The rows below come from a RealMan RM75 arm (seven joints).
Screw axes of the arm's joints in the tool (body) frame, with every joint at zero. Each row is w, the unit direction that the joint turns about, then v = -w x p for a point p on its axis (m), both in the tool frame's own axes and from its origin. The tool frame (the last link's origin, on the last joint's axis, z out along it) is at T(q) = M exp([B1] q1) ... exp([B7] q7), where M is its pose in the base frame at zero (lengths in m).
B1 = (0, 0, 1, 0.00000, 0.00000, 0.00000)
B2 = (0, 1, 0, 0.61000, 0.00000, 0.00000)
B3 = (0, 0, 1, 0.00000, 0.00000, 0.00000)
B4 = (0, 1, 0, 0.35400, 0.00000, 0.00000)
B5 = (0, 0, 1, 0.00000, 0.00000, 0.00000)
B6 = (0, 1, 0, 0.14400, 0.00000, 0.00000)
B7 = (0, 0, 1, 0.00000, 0.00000, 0.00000)
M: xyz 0.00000 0.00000 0.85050 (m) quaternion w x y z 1 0 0 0
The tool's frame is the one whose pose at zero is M.
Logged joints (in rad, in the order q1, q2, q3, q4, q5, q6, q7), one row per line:
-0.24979 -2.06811 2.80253 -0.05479 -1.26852 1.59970 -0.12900
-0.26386 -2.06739 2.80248 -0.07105 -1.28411 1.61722 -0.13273
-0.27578 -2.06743 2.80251 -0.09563 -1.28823 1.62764 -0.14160
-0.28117 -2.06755 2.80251 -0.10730 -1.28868 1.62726 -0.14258
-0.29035 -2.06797 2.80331 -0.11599 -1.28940 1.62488 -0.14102
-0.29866 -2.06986 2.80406 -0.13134 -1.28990 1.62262 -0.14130
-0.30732 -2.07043 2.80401 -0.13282 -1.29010 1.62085 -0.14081
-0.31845 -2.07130 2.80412 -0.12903 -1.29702 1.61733 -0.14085
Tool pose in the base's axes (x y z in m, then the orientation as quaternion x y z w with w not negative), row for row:
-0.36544 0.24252 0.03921 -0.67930 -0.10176 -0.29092 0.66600
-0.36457 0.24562 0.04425 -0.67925 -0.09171 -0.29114 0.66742
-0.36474 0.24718 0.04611 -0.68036 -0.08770 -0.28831 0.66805
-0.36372 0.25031 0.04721 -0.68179 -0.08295 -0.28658 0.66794
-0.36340 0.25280 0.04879 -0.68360 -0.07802 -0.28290 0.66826
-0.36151 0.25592 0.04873 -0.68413 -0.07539 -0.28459 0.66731
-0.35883 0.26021 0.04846 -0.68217 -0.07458 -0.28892 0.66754
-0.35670 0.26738 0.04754 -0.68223 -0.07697 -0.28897 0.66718
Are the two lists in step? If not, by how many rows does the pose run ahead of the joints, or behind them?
The pose runs 1 row ahead of the joints: the pose in row i belongs to the joints in row i + 1.
